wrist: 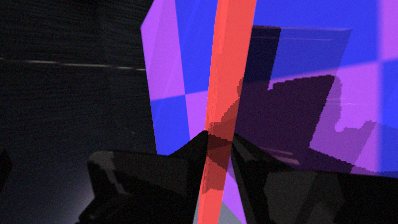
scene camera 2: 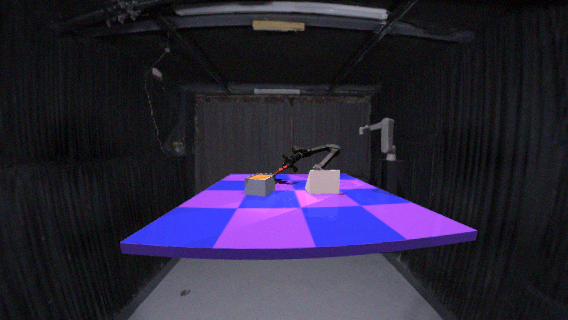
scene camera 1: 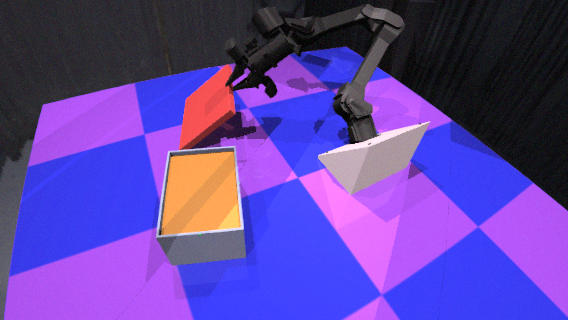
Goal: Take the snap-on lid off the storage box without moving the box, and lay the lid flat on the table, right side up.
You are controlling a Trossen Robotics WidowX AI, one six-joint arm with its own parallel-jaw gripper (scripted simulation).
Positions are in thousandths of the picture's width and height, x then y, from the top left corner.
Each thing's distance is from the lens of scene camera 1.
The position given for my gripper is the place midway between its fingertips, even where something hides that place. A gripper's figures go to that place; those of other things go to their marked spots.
my gripper (scene camera 1: 402,273): 0.78 m
red lid (scene camera 1: 374,327): 0.76 m
